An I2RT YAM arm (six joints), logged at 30 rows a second.
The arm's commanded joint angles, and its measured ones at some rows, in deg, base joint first. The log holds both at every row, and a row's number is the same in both.
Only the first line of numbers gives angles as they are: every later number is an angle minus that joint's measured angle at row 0.
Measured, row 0: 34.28, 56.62, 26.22, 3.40, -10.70, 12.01
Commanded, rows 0 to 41: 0.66, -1.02, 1.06, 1.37, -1.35, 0.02; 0.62, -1.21, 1.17, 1.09, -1.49, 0.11; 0.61, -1.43, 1.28, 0.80, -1.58, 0.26; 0.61, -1.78, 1.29, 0.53, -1.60, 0.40; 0.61, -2.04, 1.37, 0.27, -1.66, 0.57; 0.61, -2.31, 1.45, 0.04, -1.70, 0.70; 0.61, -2.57, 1.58, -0.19, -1.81, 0.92; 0.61, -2.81, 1.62, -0.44, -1.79, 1.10; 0.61, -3.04, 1.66, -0.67, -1.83, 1.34; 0.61, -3.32, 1.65, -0.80, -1.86, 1.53; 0.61, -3.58, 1.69, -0.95, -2.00, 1.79; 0.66, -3.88, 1.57, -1.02, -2.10, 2.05; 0.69, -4.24, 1.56, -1.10, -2.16, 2.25; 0.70, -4.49, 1.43, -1.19, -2.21, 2.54; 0.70, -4.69, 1.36, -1.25, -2.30, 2.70; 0.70, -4.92, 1.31, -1.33, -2.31, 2.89; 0.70, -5.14, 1.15, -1.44, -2.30, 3.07; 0.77, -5.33, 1.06, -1.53, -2.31, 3.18; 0.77, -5.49, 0.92, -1.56, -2.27, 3.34; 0.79, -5.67, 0.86, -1.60, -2.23, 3.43; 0.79, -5.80, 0.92, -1.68, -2.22, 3.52; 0.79, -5.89, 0.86, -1.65, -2.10, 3.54; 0.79, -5.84, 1.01, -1.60, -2.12, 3.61; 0.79, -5.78, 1.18, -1.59, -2.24, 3.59; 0.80, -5.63, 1.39, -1.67, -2.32, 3.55; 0.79, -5.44, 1.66, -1.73, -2.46, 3.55; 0.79, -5.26, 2.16, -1.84, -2.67, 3.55; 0.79, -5.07, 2.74, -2.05, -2.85, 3.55; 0.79, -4.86, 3.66, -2.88, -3.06, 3.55; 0.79, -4.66, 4.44, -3.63, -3.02, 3.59; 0.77, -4.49, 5.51, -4.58, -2.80, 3.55; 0.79, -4.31, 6.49, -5.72, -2.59, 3.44; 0.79, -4.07, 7.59, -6.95, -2.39, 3.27; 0.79, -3.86, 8.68, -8.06, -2.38, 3.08; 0.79, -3.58, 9.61, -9.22, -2.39, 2.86; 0.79, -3.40, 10.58, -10.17, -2.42, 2.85; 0.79, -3.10, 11.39, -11.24, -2.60, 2.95; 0.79, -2.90, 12.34, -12.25, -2.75, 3.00; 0.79, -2.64, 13.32, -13.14, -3.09, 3.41; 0.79, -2.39, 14.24, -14.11, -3.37, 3.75; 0.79, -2.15, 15.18, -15.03, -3.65, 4.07; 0.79, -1.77, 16.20, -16.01, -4.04, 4.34
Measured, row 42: 0.11, -2.73, 10.97, -12.53, -2.56, 3.24
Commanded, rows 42 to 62: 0.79, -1.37, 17.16, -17.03, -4.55, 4.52; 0.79, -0.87, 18.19, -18.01, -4.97, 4.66; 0.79, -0.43, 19.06, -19.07, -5.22, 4.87; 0.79, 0.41, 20.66, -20.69, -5.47, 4.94; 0.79, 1.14, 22.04, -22.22, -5.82, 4.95; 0.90, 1.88, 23.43, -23.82, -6.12, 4.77; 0.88, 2.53, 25.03, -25.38, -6.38, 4.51; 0.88, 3.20, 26.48, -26.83, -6.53, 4.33; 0.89, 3.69, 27.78, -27.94, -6.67, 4.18; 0.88, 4.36, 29.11, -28.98, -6.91, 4.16; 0.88, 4.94, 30.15, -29.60, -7.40, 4.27; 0.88, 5.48, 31.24, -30.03, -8.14, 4.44; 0.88, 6.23, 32.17, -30.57, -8.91, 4.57; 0.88, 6.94, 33.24, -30.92, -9.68, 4.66; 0.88, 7.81, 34.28, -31.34, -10.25, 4.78; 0.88, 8.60, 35.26, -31.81, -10.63, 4.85; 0.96, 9.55, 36.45, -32.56, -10.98, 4.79; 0.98, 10.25, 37.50, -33.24, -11.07, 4.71; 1.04, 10.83, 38.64, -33.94, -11.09, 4.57; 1.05, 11.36, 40.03, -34.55, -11.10, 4.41; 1.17, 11.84, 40.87, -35.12, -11.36, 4.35
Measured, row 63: 0.22, 10.43, 35.17, -32.68, -9.42, 4.31
